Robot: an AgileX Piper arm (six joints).
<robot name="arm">
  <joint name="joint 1" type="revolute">
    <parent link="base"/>
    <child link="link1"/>
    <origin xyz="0 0 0.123" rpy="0 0 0"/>
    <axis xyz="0 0 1"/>
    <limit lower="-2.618" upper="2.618"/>
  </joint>
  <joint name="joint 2" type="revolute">
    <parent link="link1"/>
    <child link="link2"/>
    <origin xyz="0 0 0" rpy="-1.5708 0 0"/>
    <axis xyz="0 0 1"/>
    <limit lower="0" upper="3.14"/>
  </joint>
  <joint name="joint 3" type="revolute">
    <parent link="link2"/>
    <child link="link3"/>
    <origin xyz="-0.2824 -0.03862 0" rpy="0 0 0"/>
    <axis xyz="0 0 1"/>
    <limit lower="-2.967" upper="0"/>
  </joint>
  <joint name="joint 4" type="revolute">
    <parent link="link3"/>
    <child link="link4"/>
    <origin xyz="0.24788 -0.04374 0" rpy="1.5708 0 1.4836"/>
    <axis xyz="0 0 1"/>
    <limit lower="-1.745" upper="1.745"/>
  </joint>
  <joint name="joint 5" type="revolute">
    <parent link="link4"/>
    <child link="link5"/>
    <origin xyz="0 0 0" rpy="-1.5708 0 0"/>
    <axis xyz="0 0 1"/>
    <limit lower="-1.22" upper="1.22"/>
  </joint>
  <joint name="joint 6" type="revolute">
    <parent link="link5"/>
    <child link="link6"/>
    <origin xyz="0 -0.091 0" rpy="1.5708 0 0"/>
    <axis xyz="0 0 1"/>
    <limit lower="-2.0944" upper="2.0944"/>
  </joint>
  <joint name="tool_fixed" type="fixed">
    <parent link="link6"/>
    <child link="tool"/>
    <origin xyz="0 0 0" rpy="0 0 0"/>
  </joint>
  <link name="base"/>
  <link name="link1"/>
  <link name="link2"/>
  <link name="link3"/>
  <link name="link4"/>
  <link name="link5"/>
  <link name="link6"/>
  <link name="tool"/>
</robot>
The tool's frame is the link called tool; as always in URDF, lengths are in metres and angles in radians.
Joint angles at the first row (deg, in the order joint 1, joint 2, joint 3, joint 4, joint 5, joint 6):
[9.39 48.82 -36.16 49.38 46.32 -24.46]
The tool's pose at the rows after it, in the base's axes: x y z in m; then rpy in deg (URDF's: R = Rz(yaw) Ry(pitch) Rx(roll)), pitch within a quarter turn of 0, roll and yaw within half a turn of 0:
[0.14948 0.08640 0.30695 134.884 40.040 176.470]
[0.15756 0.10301 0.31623 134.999 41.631 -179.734]
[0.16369 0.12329 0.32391 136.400 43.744 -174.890]
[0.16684 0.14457 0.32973 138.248 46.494 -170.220]
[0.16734 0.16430 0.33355 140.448 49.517 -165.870]
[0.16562 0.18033 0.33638 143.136 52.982 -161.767]
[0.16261 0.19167 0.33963 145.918 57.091 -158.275]
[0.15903 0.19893 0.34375 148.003 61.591 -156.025]
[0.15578 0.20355 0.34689 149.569 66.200 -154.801]
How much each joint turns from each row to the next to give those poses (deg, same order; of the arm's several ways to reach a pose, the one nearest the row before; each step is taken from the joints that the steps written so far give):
[3.88 2.99 -2.75 1.36 -1.36 -1.10]
[5.21 3.26 -3.35 -0.25 -2.09 -0.14]
[6.12 3.31 -3.34 -1.71 -2.92 0.49]
[6.14 2.92 -2.78 -2.27 -3.77 0.63]
[5.50 2.41 -2.09 -2.57 -4.03 0.61]
[4.62 1.65 -1.33 -2.94 -4.16 0.55]
[3.71 0.77 -0.61 -2.92 -4.43 0.30]
[2.94 0.09 -0.03 -2.44 -4.74 0.11]
[2.42 -0.20 0.57 -2.06 -5.22 -0.03]

